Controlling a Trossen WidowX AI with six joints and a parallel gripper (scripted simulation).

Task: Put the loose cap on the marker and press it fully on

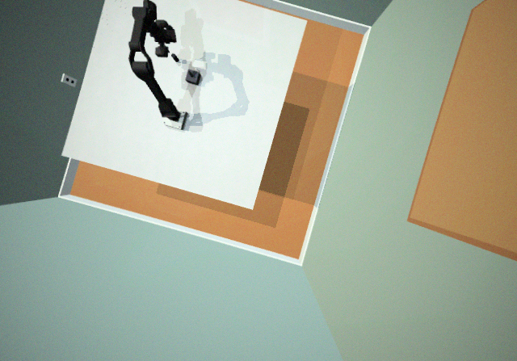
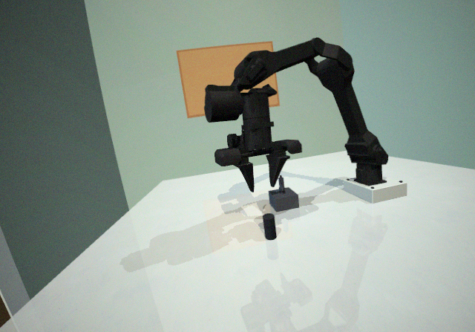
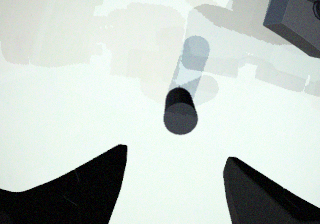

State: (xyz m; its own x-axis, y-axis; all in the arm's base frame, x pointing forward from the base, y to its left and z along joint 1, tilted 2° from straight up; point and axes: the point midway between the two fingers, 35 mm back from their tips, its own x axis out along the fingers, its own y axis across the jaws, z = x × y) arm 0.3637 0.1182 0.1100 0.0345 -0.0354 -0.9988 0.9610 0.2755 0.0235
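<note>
Right now my gripper tip is 90 mm above the marker cap and 10 mm past it. Also, from my gripper tip: dark grey holder block: 140 mm to the right, 100 mm below, 90 mm behind.
</note>
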